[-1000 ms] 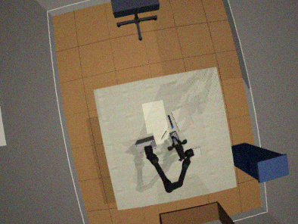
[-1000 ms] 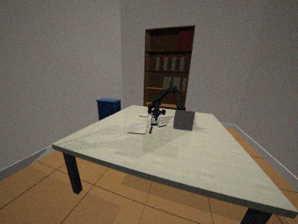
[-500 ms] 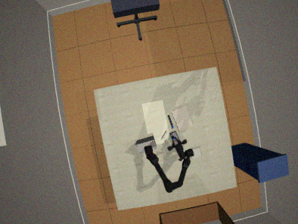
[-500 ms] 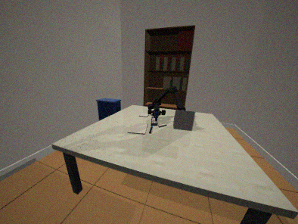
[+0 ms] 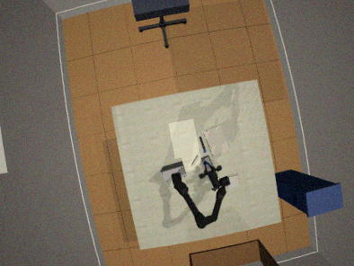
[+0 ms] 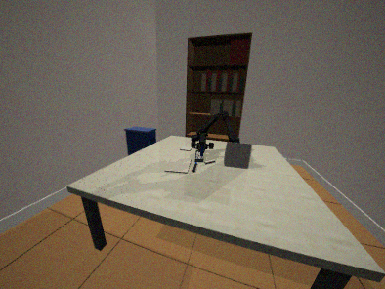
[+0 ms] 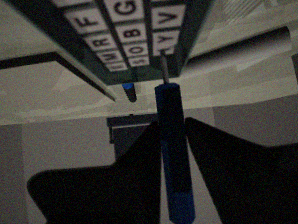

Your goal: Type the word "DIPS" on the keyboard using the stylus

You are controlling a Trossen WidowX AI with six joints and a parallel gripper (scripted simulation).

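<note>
Right now the blue-capped pen is 11 cm to the left of my gripper tip, 6 cm below it and 1 cm ahead of it. From my gripper tip the other things lie so: blue stylus 1 cm below; then notebook 15 cm to the left, 13 cm ahead, 6 cm below.
</note>
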